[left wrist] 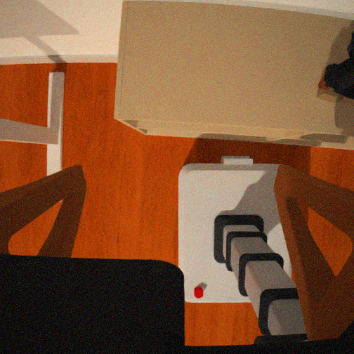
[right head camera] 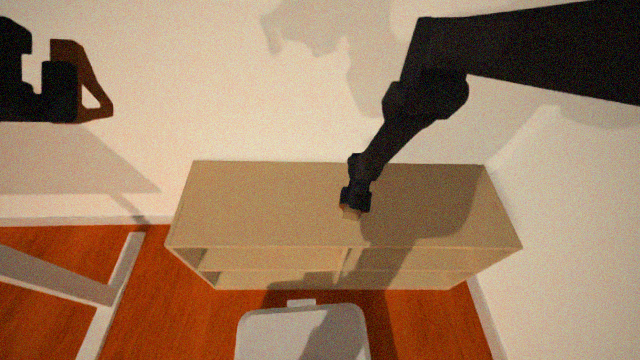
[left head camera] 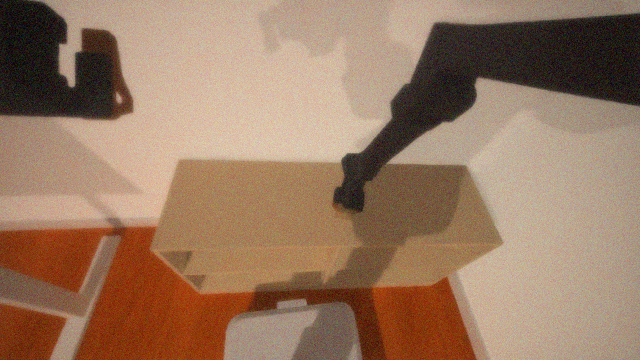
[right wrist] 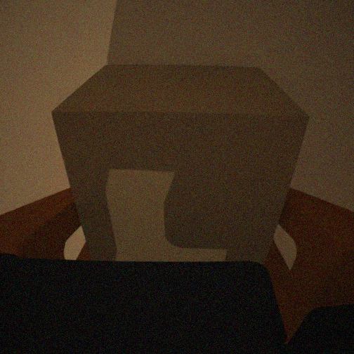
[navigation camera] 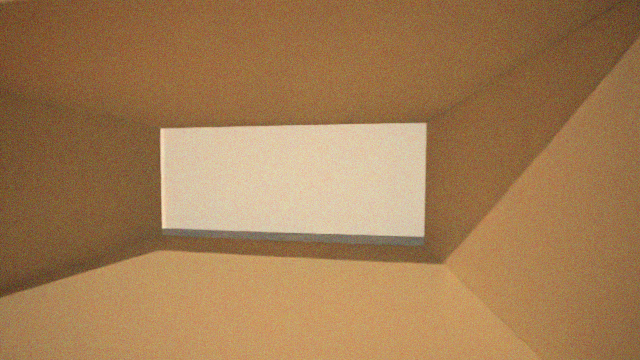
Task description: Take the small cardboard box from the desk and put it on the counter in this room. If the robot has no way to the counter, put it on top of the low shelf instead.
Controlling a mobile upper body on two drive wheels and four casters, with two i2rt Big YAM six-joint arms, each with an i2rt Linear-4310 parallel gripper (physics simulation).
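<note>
My right gripper is shut on the small cardboard box, a brown box between its two brown fingers. They are over the middle of the low shelf, a long tan unit against the wall. Whether the box touches the shelf top cannot be told. My left gripper is open and empty in the left wrist view; part of it shows at the upper left of both head views. The desk and the counter cannot be made out.
The robot's pale base stands close before the shelf. A white frame stands on the orange floor at the left. A wall borders the shelf's right end. Tan panels fill much of the navigation view.
</note>
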